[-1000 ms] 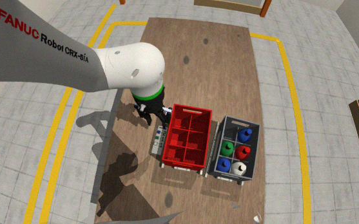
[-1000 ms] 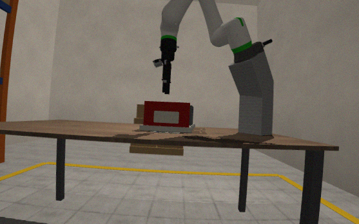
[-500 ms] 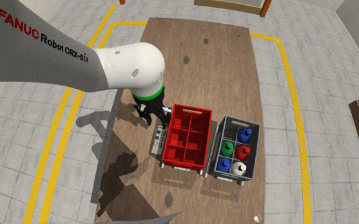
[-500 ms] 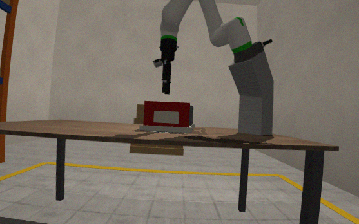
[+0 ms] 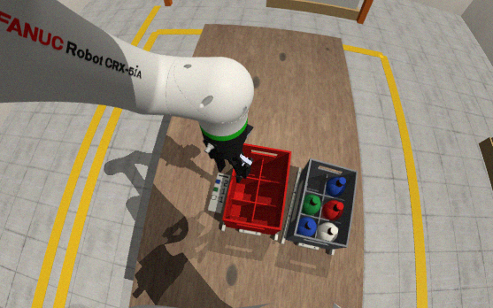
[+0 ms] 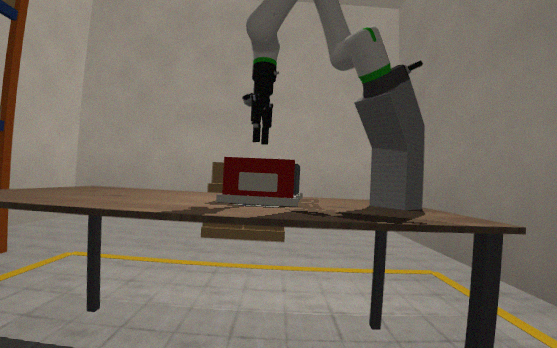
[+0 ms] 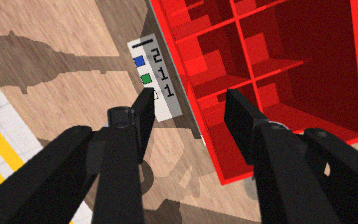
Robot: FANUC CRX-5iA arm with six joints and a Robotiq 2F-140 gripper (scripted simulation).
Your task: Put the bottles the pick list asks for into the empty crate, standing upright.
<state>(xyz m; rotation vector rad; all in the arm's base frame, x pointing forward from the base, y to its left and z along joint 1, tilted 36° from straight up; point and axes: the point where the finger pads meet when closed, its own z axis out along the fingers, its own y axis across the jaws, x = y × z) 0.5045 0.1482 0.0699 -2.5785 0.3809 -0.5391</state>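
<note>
The white-label bottle is 38 cm to the right of my hand, 18 cm below it and 4 cm behind it. From my hand the other things lie so: pick list 26 cm below, 5 cm to the left, 2 cm behind; then red crate 18 cm below, 9 cm to the right, 2 cm ahead; then green-label bottle 28 cm to the right, 18 cm below, 4 cm ahead.
</note>
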